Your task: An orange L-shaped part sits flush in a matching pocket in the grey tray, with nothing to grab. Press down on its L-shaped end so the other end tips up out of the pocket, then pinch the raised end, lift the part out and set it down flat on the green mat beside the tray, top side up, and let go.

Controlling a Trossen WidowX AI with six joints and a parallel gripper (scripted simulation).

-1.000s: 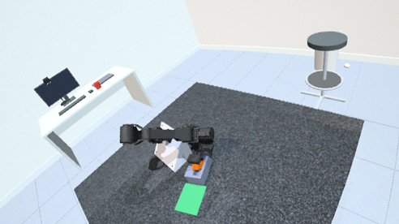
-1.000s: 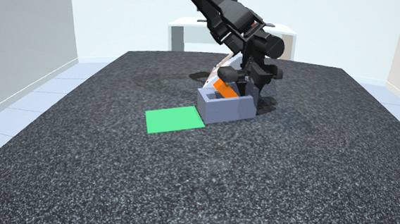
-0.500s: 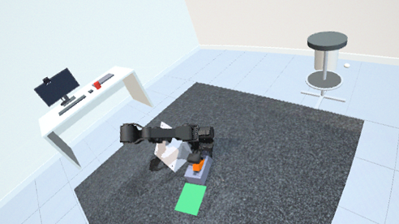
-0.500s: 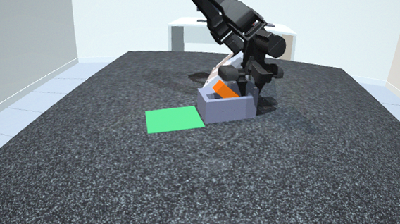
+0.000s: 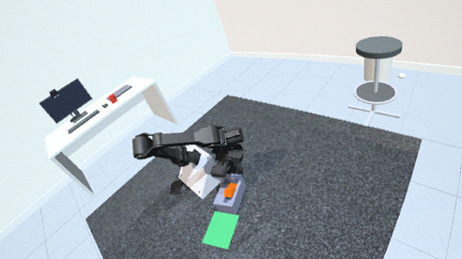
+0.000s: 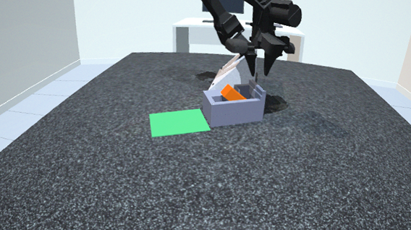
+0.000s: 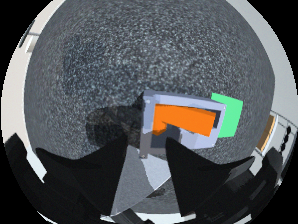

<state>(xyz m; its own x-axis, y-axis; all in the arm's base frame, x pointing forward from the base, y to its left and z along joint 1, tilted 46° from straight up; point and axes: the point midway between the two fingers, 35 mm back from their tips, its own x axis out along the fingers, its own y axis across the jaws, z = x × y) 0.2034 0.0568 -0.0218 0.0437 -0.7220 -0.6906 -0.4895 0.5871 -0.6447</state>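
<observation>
Right now the orange L-shaped part is 80 mm below my gripper tip, 40 mm to the right of it and 10 mm ahead of it. Round my gripper tip: green mat (200 mm to the right, 130 mm below, 100 mm ahead).
</observation>
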